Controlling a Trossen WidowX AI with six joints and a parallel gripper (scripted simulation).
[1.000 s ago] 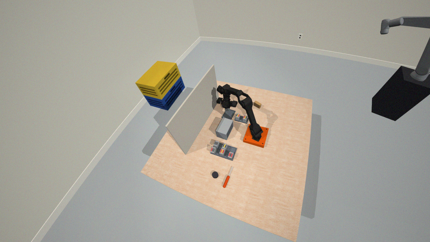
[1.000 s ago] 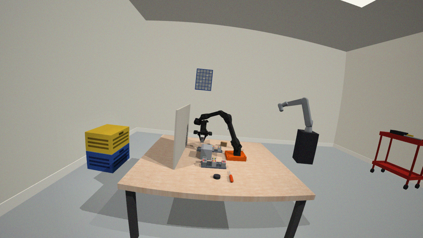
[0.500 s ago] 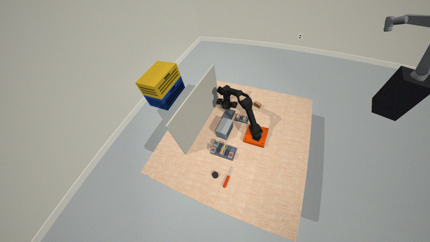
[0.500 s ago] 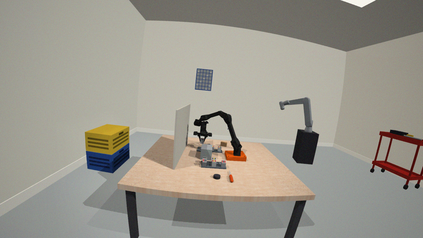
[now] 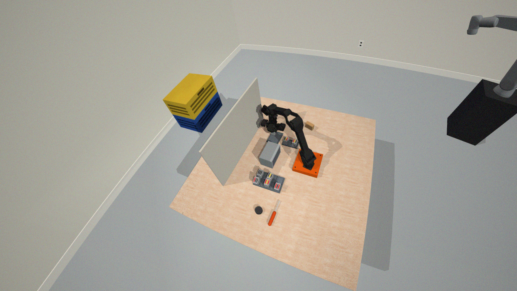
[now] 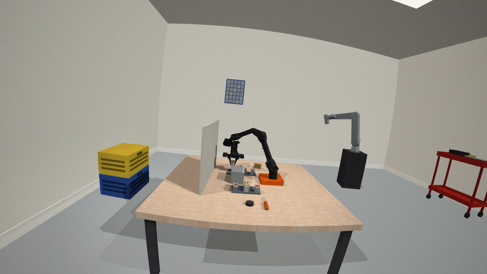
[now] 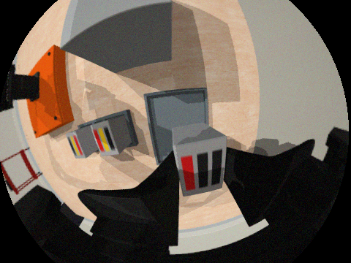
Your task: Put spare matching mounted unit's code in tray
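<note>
My gripper tip is 7 cm above the flat grey tray and 1 cm past it. Also, from my gripper tip: grey spare (2 cm above); tall grey panel (22 cm to the left, 15 cm above, 14 cm ahead); grey mounted unit (20 cm to the left, 9 cm behind, 2 cm below).
</note>
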